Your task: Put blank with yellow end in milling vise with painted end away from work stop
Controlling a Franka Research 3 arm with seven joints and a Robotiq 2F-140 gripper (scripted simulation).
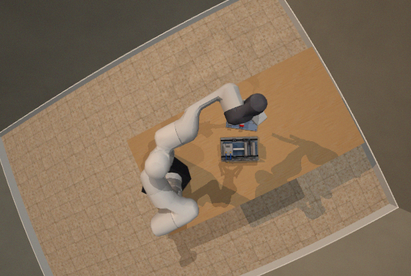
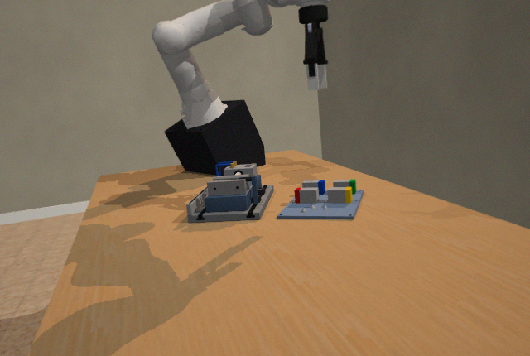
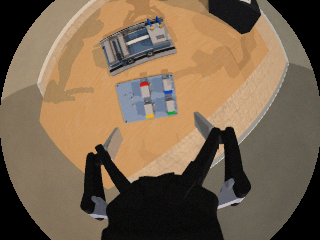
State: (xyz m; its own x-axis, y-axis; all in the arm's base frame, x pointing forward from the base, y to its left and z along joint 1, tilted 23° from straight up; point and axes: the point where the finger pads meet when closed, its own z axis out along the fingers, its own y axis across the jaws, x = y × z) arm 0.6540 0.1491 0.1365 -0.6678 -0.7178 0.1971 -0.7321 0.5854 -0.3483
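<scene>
The yellow-ended blank is 6 cm ahead of my hand, 1 cm to the left of it and 29 cm below it. Also, from my hand: red-ended blank: 6 cm to the right, 29 cm below; then blue-ended blank: 7 cm behind, 1 cm to the left, 29 cm below; then green-ended blank: 1 cm behind, 7 cm to the left, 29 cm below.
</scene>
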